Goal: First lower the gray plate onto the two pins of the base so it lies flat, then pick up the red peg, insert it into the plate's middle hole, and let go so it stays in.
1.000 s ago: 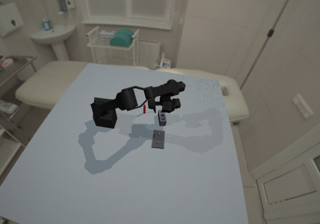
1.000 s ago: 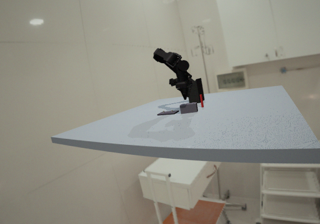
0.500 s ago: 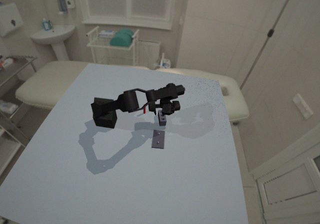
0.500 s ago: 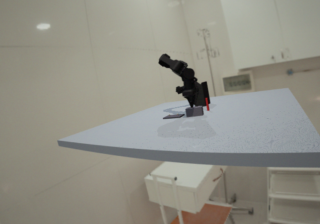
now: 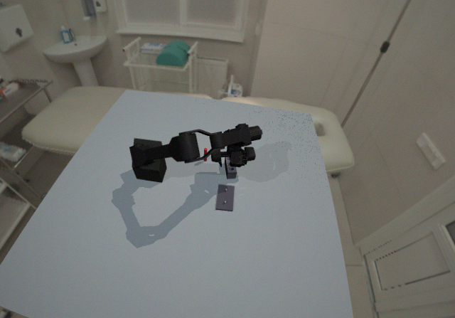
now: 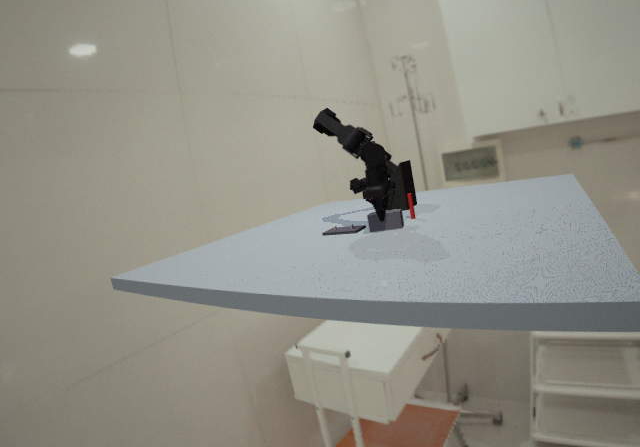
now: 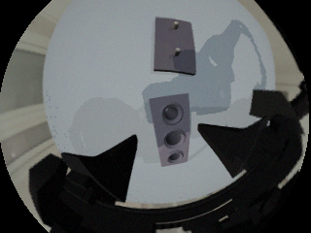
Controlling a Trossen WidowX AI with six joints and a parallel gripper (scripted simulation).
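My gripper tip is now right at the gray plate. The rest, counted from my gripper tip: dark base (15 cm to the right, 3 cm behind, 2 cm below); red peg (12 cm behind, 5 cm to the left, 1 cm above).
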